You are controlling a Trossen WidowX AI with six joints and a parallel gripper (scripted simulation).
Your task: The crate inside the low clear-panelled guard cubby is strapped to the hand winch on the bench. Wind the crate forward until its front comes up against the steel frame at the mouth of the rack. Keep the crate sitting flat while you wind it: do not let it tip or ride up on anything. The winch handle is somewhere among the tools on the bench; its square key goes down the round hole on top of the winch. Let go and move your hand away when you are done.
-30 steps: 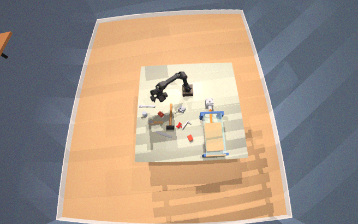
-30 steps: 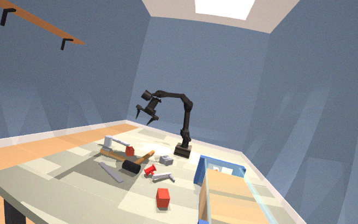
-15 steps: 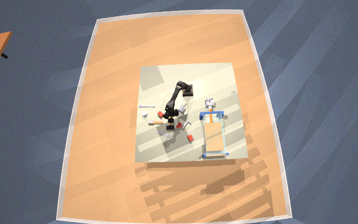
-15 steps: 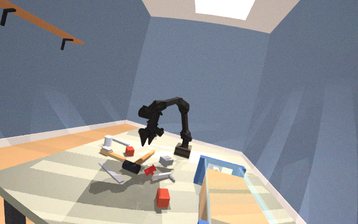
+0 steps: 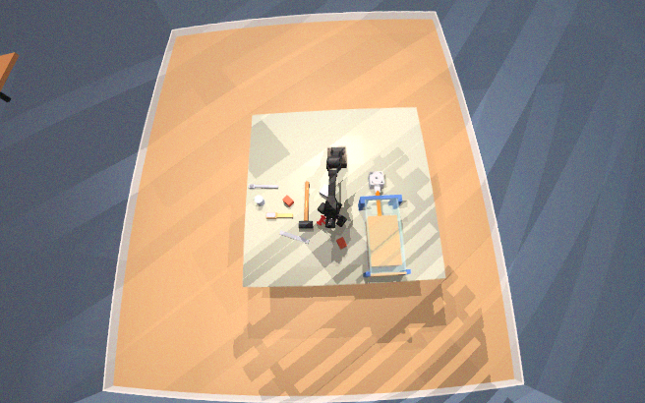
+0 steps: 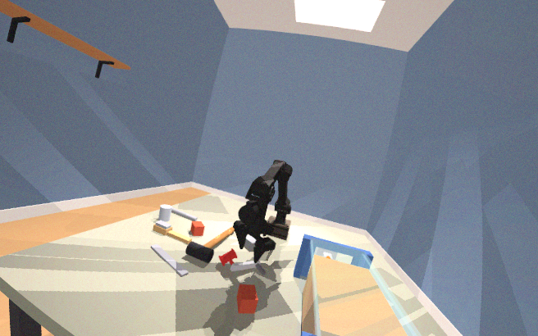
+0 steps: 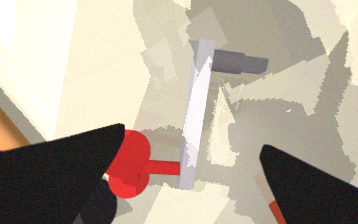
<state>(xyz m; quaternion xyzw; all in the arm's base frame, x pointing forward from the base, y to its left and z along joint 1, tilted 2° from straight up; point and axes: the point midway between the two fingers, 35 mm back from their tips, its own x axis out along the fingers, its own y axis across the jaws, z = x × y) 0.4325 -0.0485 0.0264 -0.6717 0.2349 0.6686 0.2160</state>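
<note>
The crank arm is 4 cm below my gripper tip and 1 cm to the right of it. Also, from my gripper tip: grey block: 20 cm behind, 4 cm below, 3 cm to the right; then grey ruler: 25 cm to the right, 11 cm ahead, 6 cm below; then red knob: 6 cm to the right, 3 cm below, 2 cm ahead.
</note>
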